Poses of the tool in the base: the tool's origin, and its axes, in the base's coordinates. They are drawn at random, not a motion.
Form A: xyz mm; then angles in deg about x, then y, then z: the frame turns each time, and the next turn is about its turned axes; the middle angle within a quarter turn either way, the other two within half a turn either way.
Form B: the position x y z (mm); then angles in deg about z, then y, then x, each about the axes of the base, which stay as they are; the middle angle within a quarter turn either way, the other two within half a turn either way. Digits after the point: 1 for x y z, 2 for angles.
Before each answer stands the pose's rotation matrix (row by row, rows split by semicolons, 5 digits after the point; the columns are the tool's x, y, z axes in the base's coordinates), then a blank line. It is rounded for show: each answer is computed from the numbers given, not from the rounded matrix.
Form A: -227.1 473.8 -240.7 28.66 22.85 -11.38
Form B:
0.90341 0.18183 0.38832; 0.00944 0.89698 -0.44197; -0.42868 0.40295 0.80862

-227.1 473.8 -240.7 -11.38 22.85 28.66
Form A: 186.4 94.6 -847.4 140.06 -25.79 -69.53
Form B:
0.31488 0.84354 -0.43507; 0.62062 -0.52981 -0.57804; -0.71811 -0.08800 -0.69035

186.4 94.6 -847.4 -69.53 -25.79 140.06
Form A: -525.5 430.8 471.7 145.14 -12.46 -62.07
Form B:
0.45736 0.86271 -0.21576; 0.66721 -0.49330 -0.55811; -0.58792 0.11130 -0.80122

-525.5 430.8 471.7 -62.07 -12.46 145.14
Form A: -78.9 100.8 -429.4 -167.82 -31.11 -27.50
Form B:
0.75944 0.39534 -0.51668; 0.54805 -0.81671 0.18064; -0.35057 -0.42035 -0.83690

-78.9 100.8 -429.4 -27.50 -31.11 -167.82
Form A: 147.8 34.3 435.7 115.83 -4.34 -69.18
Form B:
0.35441 0.93202 -0.07567; 0.38304 -0.21853 -0.89751; -0.85304 0.28910 -0.43445

147.8 34.3 435.7 -69.18 -4.34 115.83
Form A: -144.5 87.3 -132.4 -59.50 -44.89 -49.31
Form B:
0.46189 0.53719 -0.70575; 0.01162 0.79198 0.61043; 0.88686 -0.29015 0.35957

-144.5 87.3 -132.4 -49.31 -44.89 -59.50
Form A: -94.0 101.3 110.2 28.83 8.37 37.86
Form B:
0.78110 -0.60720 0.14557; 0.59308 0.64858 -0.47708; 0.19527 0.45898 0.86672

-94.0 101.3 110.2 37.86 8.37 28.83
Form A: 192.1 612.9 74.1 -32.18 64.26 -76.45
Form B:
0.10175 0.42220 0.90077; -0.93522 -0.26808 0.23129; 0.33913 -0.86596 0.36757

192.1 612.9 74.1 -76.45 64.26 -32.18
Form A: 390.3 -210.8 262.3 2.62 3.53 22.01
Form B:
0.92536 -0.37406 0.06157; 0.37699 0.92509 -0.04562; -0.03989 0.06543 0.99706

390.3 -210.8 262.3 22.01 3.53 2.62
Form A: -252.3 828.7 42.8 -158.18 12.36 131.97
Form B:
-0.65324 -0.72626 0.21405; -0.63702 0.67998 0.36308; -0.40924 0.10082 -0.90684

-252.3 828.7 42.8 131.97 12.36 -158.18
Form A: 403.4 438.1 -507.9 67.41 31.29 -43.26
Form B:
0.62233 0.58563 0.51937; 0.08596 0.60837 -0.78899; -0.77802 0.53565 0.32826

403.4 438.1 -507.9 -43.26 31.29 67.41
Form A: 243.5 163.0 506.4 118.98 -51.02 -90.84
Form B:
-0.00922 0.62898 -0.77737; 0.49442 -0.67285 -0.55029; -0.86917 -0.38942 -0.30478

243.5 163.0 506.4 -90.84 -51.02 118.98
